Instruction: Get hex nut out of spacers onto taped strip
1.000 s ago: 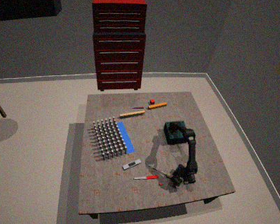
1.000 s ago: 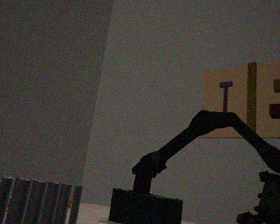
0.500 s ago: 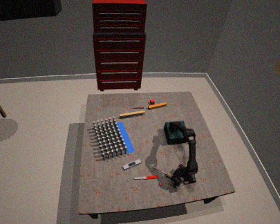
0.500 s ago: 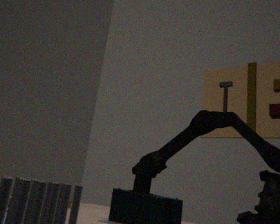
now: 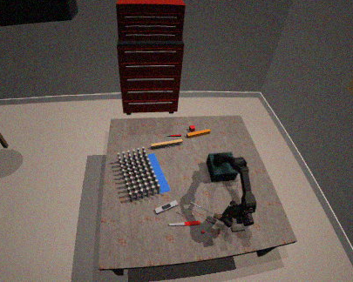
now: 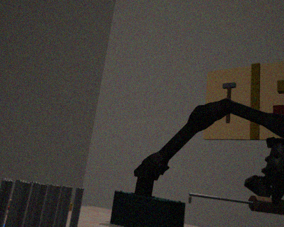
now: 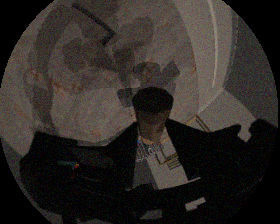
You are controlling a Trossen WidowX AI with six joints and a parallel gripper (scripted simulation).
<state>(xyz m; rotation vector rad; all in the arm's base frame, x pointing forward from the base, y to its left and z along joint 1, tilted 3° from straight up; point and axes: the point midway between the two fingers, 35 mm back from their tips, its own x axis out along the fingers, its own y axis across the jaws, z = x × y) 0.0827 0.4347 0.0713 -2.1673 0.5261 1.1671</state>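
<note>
My gripper tip is 80 mm short of the hook tool and 70 mm to the left of it. The rest, counted from my gripper tip: blue taped strip: 470 mm to the right, 350 mm ahead, 130 mm below; red bit: 120 mm below, 100 mm ahead, 40 mm to the left; orange block: 840 mm to the right, 110 mm below, 50 mm behind.
</note>
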